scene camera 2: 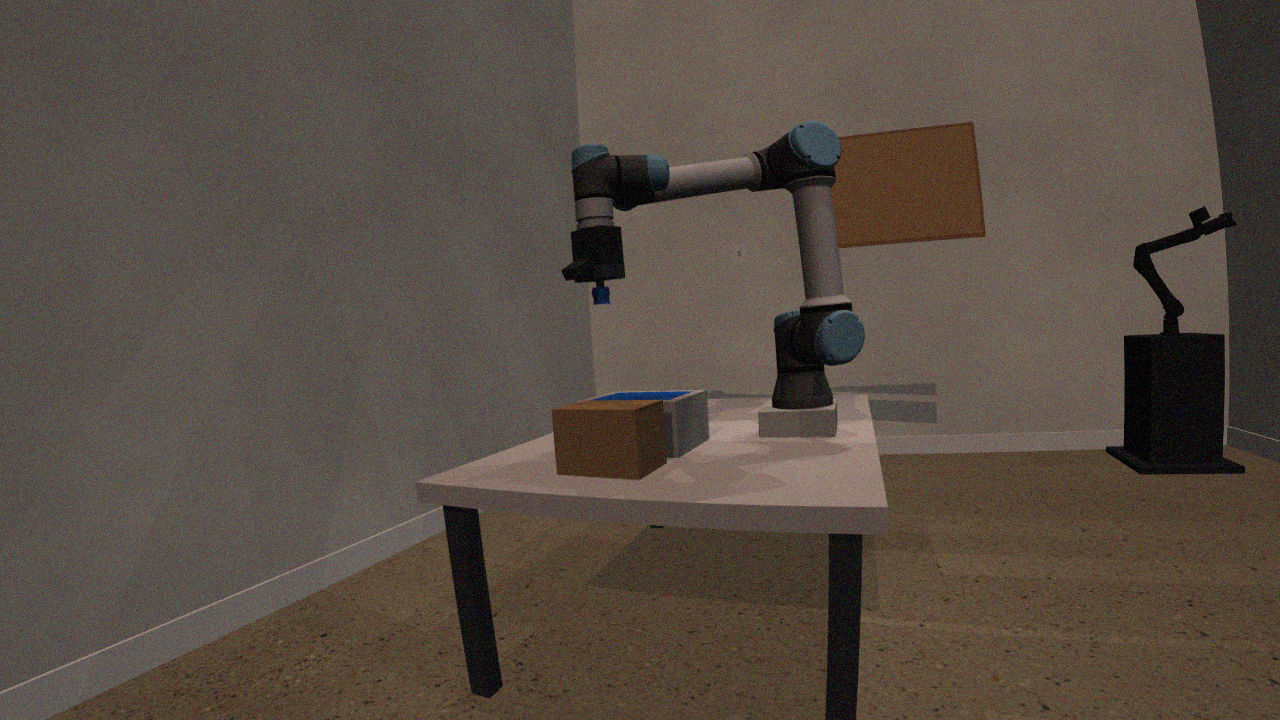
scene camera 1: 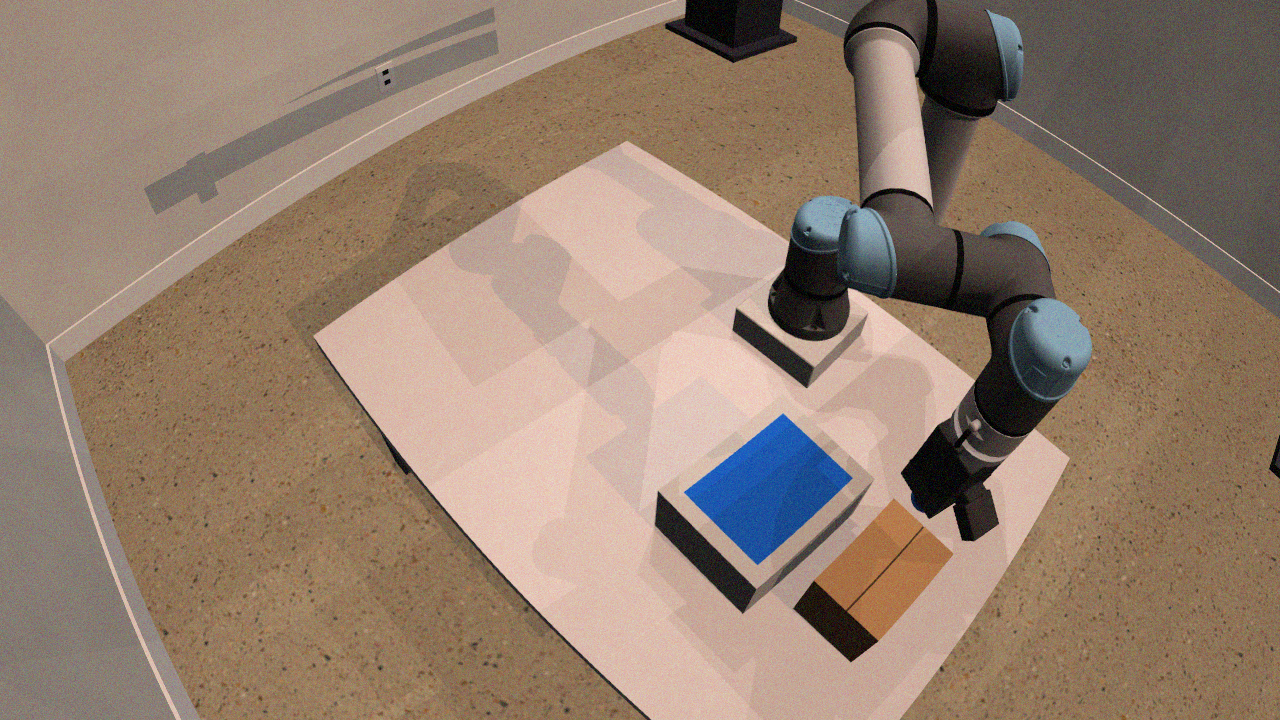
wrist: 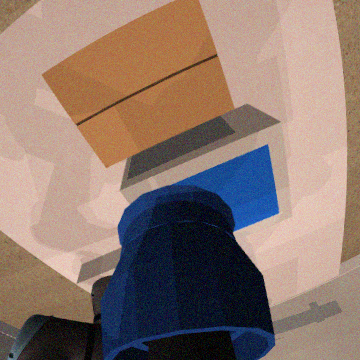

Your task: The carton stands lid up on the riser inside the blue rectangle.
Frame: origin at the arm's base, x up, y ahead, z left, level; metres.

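Seen in the pictures: end effector, tool point: [scene camera 2: 601,303] [wrist: 177,235]; arm's base, origin of the base link: [scene camera 2: 802,404] [scene camera 1: 808,307].
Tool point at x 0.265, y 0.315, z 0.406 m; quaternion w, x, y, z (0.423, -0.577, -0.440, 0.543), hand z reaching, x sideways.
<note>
Offsets run from my tool point to a thing's top centre. Level surfaces: height alone.
The brown carton @[dx -0.199, dy -0.010, dz +0.021 m] [scene camera 1: 859,564] [scene camera 2: 608,438] [wrist: 140,55] stands on the table beside the riser, with the face that bears a dark seam upward. A narrow strip separates it from the riser in scene camera 1. The grey riser @[dx -0.209, dy +0.019, dz -0.189 m] [scene camera 1: 698,548] [scene camera 2: 687,422] [wrist: 281,170] bears the blue rectangle @[dx -0.209, dy +0.019, dz -0.189 m] [scene camera 1: 769,488] [scene camera 2: 640,395] [wrist: 245,185] on its top, with nothing standing on it. My suction gripper [scene camera 1: 918,501] [scene camera 2: 601,295] [wrist: 175,210] points down and hangs well above the carton and riser tops. Its blue cup is open and holds nothing; its lip touches nothing.
The pale table @[dx -0.329 m] [scene camera 1: 501,358] [scene camera 2: 760,483] carries the arm's low base block [scene camera 1: 774,344] [scene camera 2: 796,422] behind the riser. A dark pedestal [scene camera 1: 733,26] [scene camera 2: 1174,402] stands on the floor away from the table, with a small dark arm on it in scene camera 2.
</note>
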